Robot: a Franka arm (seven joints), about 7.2 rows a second.
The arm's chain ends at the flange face. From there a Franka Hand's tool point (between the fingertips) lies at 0.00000 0.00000 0.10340 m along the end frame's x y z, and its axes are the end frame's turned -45 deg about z.
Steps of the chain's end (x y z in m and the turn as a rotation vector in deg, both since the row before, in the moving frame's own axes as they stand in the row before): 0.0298 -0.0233 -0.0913 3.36 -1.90 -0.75; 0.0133 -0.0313 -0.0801 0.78 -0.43 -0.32; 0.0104 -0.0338 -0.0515 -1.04 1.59 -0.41; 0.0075 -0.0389 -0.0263 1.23 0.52 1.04; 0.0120 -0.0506 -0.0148 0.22 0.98 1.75
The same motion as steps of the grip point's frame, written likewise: 0.0394 -0.0021 -0.0915 3.72 1.03 -0.75; 0.0320 -0.0143 -0.0801 0.86 0.25 -0.32; 0.0320 -0.0132 -0.0516 -1.86 0.39 -0.41; 0.0351 -0.0231 -0.0263 0.50 1.24 1.04; 0.0458 -0.0263 -0.0148 -0.54 0.85 1.75
